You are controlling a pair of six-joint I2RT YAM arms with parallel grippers.
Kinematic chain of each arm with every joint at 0, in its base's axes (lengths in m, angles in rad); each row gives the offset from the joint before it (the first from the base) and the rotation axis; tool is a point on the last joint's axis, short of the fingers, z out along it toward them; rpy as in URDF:
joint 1: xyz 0 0 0.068 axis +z
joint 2: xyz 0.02 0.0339 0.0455 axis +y
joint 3: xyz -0.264 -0.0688 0 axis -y
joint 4: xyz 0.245 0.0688 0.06 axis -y
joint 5: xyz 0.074 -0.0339 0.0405 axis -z
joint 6: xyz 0.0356 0 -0.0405 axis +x
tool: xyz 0 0 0 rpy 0 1.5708 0
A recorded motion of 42 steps. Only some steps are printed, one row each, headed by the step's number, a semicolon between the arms.
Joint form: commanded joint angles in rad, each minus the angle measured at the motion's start. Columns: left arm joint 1, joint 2, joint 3, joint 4, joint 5, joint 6; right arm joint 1, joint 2, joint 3, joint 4, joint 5, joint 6.
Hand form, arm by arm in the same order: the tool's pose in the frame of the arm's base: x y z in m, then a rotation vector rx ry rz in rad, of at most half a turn. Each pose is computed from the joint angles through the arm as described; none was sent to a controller.
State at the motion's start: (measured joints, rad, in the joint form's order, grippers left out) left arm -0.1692 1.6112 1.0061 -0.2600 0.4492 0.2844; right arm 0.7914 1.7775 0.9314 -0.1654 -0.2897 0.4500
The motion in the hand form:
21: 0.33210 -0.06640 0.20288 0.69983 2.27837 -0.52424; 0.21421 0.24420 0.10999 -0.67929 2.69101 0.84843
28: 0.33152 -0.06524 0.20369 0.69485 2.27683 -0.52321; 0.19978 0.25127 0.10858 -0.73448 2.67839 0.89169
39: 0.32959 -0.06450 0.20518 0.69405 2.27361 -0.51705; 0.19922 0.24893 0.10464 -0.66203 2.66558 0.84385
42: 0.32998 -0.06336 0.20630 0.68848 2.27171 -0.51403; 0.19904 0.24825 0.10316 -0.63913 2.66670 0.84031
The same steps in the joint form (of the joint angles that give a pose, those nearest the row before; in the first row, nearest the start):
21: 0.0202 0.0211 0.0087 0.0008 0.0283 -0.0130; 0.0216 0.0271 -0.0983 0.1112 -0.0612 -0.0325
28: 0.0234 0.0164 0.0063 0.0013 0.0288 -0.0144; 0.0679 0.0177 -0.1241 0.1435 -0.0773 -0.0192
39: 0.0244 0.0057 0.0002 0.0007 0.0256 -0.0131; 0.0707 0.0173 -0.1505 0.1934 -0.0173 0.0183
42: 0.0279 0.0039 0.0021 0.0007 0.0248 -0.0143; 0.0707 0.0190 -0.1577 0.2073 -0.0085 0.0328

